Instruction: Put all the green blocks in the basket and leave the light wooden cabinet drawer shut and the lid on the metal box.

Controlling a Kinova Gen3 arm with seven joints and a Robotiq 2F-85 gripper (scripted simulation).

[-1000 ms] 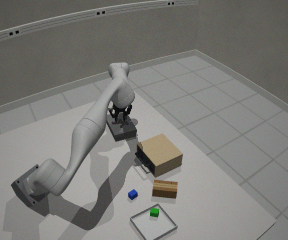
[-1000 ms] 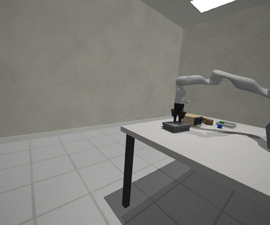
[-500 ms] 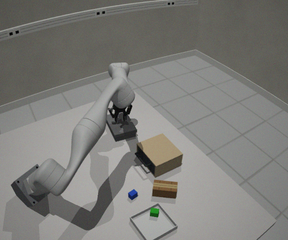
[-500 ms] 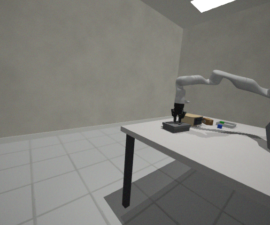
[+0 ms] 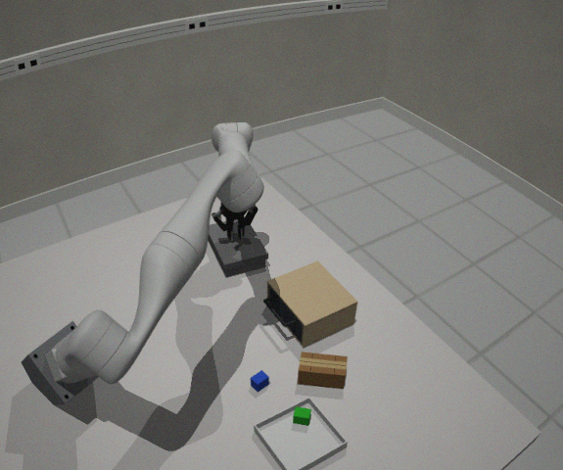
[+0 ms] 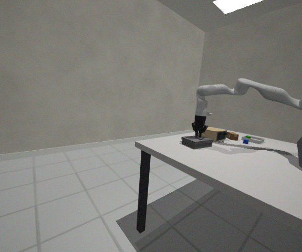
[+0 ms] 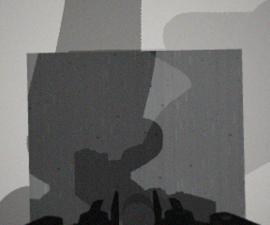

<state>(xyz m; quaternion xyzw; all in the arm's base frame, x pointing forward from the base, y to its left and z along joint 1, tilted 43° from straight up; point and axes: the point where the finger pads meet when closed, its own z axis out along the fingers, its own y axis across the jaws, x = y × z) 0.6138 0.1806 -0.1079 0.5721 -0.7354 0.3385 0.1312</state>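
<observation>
My gripper is now 30 mm above the knobbed lid. From my hand the other things lie so: blue block: 410 mm to the right, 250 mm behind, 60 mm below; then light wooden cabinet: 320 mm to the right, 40 mm below, 10 mm behind; then darker brown wooden box: 490 mm to the right, 130 mm behind, 40 mm below.
</observation>
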